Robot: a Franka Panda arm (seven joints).
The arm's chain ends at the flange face. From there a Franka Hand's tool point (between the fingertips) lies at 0.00 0.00 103.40 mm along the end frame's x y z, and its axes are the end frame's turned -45 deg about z.
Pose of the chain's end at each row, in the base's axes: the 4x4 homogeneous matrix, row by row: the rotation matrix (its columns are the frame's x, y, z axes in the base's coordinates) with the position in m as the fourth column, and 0 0 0 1 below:
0.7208 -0.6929 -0.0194 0.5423; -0.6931 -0.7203 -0.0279 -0.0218; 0.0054 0.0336 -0.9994 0.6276; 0 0 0 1
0.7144 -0.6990 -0.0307 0.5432; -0.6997 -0.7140 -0.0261 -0.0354; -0.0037 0.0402 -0.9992 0.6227; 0 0 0 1
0.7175 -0.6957 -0.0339 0.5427; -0.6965 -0.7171 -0.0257 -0.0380; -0.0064 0.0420 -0.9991 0.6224; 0 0 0 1
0.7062 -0.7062 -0.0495 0.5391; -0.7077 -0.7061 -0.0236 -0.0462; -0.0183 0.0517 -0.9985 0.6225; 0 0 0 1
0.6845 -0.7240 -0.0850 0.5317; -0.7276 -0.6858 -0.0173 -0.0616; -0.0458 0.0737 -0.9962 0.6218; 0 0 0 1
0.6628 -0.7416 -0.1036 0.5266; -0.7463 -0.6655 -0.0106 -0.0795; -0.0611 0.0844 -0.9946 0.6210; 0 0 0 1
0.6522 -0.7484 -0.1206 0.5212; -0.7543 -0.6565 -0.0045 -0.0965; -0.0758 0.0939 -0.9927 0.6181; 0 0 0 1
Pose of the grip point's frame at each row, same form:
0.9996 0.0197 -0.0194 0.5403; 0.0192 -0.9994 -0.0279 -0.0247; -0.0199 0.0276 -0.9994 0.5243; 0 0 0 1
0.9994 0.0109 -0.0307 0.5400; 0.0101 -0.9996 -0.0261 -0.0381; -0.0310 0.0258 -0.9992 0.5194; 0 0 0 1
0.9993 0.0154 -0.0339 0.5392; 0.0146 -0.9996 -0.0257 -0.0407; -0.0342 0.0252 -0.9991 0.5191; 0 0 0 1
0.9987 0.0000 -0.0495 0.5340; -0.0011 -0.9997 -0.0236 -0.0486; -0.0495 0.0236 -0.9985 0.5193; 0 0 0 1
0.9960 -0.0279 -0.0850 0.5229; -0.0296 -0.9994 -0.0173 -0.0634; -0.0845 0.0197 -0.9962 0.5188; 0 0 0 1
0.9931 -0.0557 -0.1036 0.5159; -0.0571 -0.9983 -0.0106 -0.0806; -0.1029 0.0165 -0.9946 0.5182; 0 0 0 1
0.9904 -0.0680 -0.1206 0.5087; -0.0692 -0.9976 -0.0045 -0.0970; -0.1200 0.0128 -0.9927 0.5155; 0 0 0 1

